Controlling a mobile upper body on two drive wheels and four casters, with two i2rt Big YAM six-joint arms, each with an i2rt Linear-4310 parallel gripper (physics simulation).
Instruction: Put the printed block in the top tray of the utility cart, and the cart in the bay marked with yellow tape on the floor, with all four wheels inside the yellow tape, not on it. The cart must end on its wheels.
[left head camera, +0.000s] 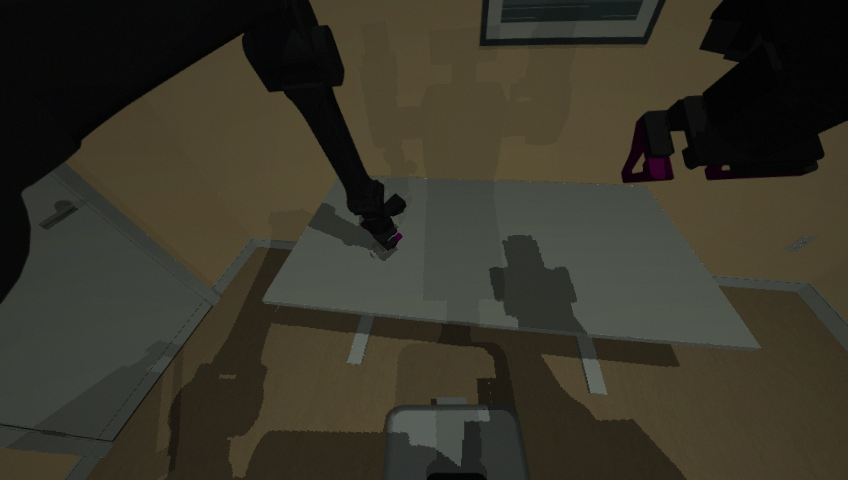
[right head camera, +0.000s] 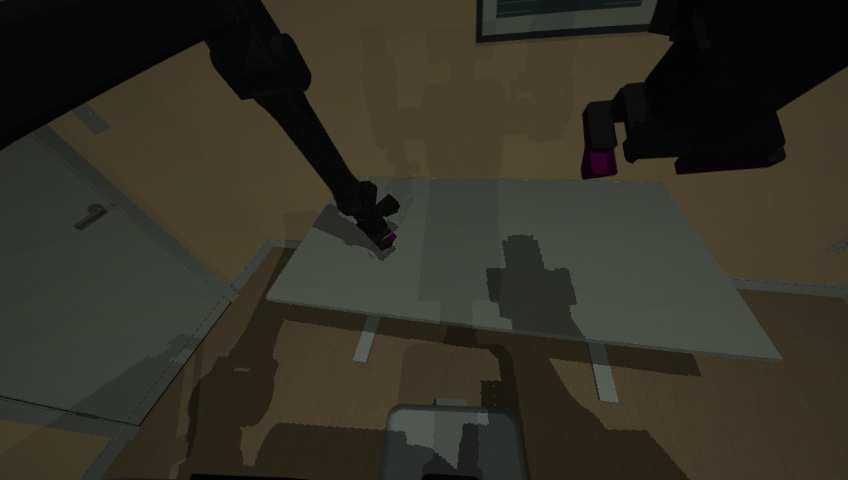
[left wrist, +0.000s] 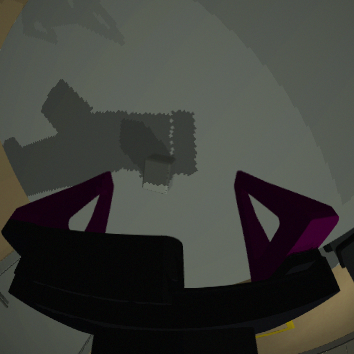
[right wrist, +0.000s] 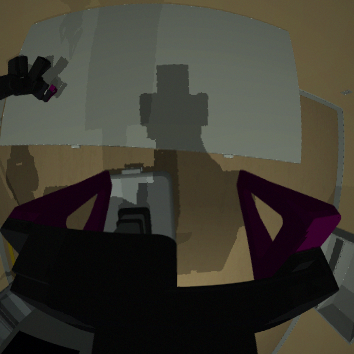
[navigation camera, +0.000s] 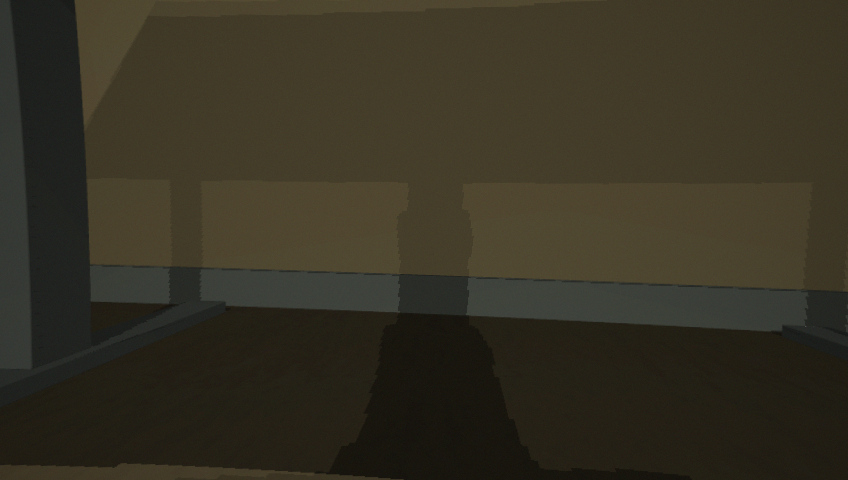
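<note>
The small grey printed block (left wrist: 157, 172) lies on the white table (left head camera: 624, 255) (right head camera: 642, 255) (left wrist: 225, 100) (right wrist: 250, 100); the head views do not show it clearly. My left gripper (left head camera: 382, 233) (right head camera: 379, 235) (left wrist: 173, 178) is open above the table near the block, with nothing between its fingers. In the left wrist view the block appears beyond the fingertips, nearer the left finger. My right gripper (left head camera: 690, 175) (right head camera: 647, 171) (right wrist: 173, 177) is open and empty, high at the right. A strip of yellow tape (left wrist: 274, 331) (right wrist: 11, 252) shows on the floor. I cannot make out the utility cart.
A grey door (left head camera: 89, 309) (right head camera: 107, 297) stands at the left. A framed picture (left head camera: 565, 41) hangs on the back wall. My grey base (left head camera: 410, 440) (right head camera: 410, 440) is before the table. A table leg (navigation camera: 53, 178) and its foot (navigation camera: 124, 344) stand at the left of the navigation view.
</note>
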